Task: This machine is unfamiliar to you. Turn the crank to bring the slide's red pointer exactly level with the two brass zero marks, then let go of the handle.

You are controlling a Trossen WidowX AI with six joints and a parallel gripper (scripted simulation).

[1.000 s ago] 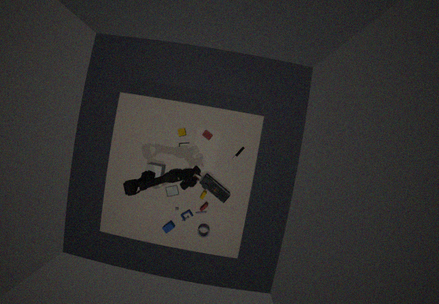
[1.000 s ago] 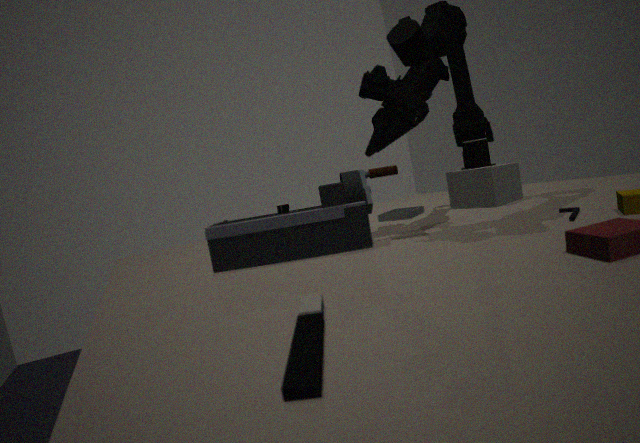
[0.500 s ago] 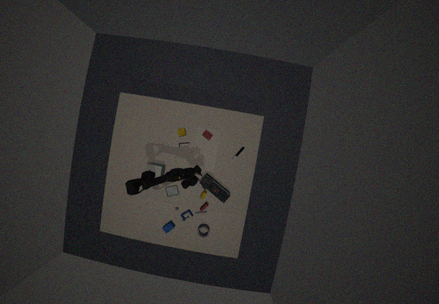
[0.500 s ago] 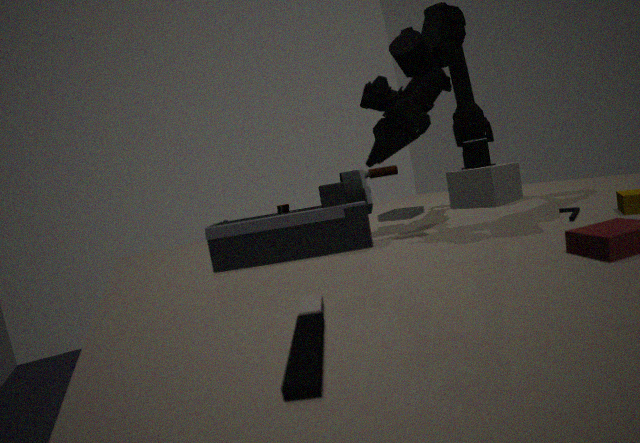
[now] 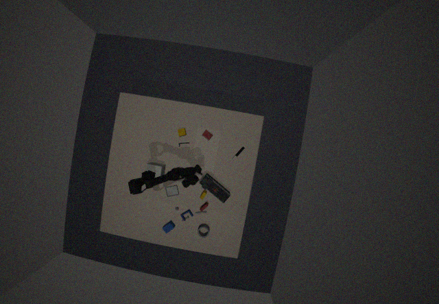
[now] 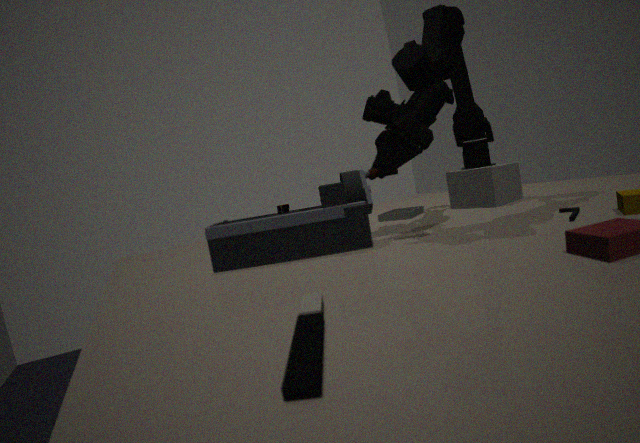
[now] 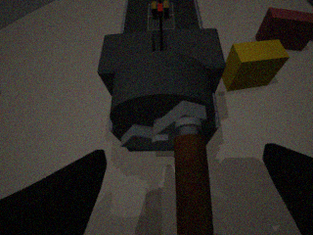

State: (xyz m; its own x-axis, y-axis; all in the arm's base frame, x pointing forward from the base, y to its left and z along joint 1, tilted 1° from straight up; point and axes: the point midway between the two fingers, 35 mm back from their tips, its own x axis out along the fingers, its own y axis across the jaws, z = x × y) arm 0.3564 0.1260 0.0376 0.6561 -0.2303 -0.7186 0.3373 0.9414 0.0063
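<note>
The brown crank handle is 20 mm behind my gripper tip and 10 mm above it. Also, from my gripper tip: red pointer 150 mm ahead, 40 mm to the right, 30 mm below; then grey plate 180 mm behind, 210 mm to the right, 100 mm below; then blue piece 100 mm behind, 520 mm to the right, 90 mm below.
</note>
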